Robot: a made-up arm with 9 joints. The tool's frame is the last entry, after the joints.
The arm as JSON. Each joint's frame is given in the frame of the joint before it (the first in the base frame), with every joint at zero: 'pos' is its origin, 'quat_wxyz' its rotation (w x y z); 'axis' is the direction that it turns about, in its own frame. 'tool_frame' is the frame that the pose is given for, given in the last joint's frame.
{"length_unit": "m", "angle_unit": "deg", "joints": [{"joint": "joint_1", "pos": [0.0, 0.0, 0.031], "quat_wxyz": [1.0, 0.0, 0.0, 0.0], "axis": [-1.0, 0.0, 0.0]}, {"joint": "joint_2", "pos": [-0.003, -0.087, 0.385], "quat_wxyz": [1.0, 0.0, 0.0, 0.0], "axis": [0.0, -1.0, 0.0]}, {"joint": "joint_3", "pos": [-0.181, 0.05, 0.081], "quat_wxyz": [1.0, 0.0, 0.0, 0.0], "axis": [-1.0, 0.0, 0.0]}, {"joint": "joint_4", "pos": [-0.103, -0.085, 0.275], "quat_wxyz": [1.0, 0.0, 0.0, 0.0], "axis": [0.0, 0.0, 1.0]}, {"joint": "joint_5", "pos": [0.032, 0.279, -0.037], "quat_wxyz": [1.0, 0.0, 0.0, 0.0], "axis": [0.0, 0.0, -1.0]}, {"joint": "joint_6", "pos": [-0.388, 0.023, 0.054], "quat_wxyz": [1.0, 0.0, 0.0, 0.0], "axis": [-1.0, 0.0, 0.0]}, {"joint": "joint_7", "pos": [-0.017, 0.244, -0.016], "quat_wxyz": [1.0, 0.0, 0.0, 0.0], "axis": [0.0, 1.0, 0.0]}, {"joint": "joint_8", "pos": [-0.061, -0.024, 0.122], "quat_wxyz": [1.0, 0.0, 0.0, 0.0], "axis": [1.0, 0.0, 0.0]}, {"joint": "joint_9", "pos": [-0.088, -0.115, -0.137], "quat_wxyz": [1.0, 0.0, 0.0, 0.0], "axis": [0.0, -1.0, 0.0]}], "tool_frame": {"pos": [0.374, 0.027, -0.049], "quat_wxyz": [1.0, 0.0, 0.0, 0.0]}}
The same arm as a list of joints. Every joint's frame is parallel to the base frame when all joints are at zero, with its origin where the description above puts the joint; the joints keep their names.
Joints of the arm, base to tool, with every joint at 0 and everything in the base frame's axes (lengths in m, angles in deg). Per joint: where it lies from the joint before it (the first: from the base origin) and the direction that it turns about. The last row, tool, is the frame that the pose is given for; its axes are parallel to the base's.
joint_1: axis -x offset 0.0000 0.0000 0.0310
joint_2: axis -y offset -0.0030 -0.0870 0.3850
joint_3: axis -x offset -0.1810 0.0500 0.0810
joint_4: axis +z offset -0.1030 -0.0850 0.2750
joint_5: axis -z offset 0.0320 0.2790 -0.0370
joint_6: axis -x offset -0.3880 0.0230 0.0540
joint_7: axis +y offset -0.0170 0.2440 -0.0160
joint_8: axis +x offset -0.0610 -0.0240 0.1220
joint_9: axis -y offset -0.0880 -0.1150 -0.1370
tool: offset 0.3740 0.0270 -0.0490

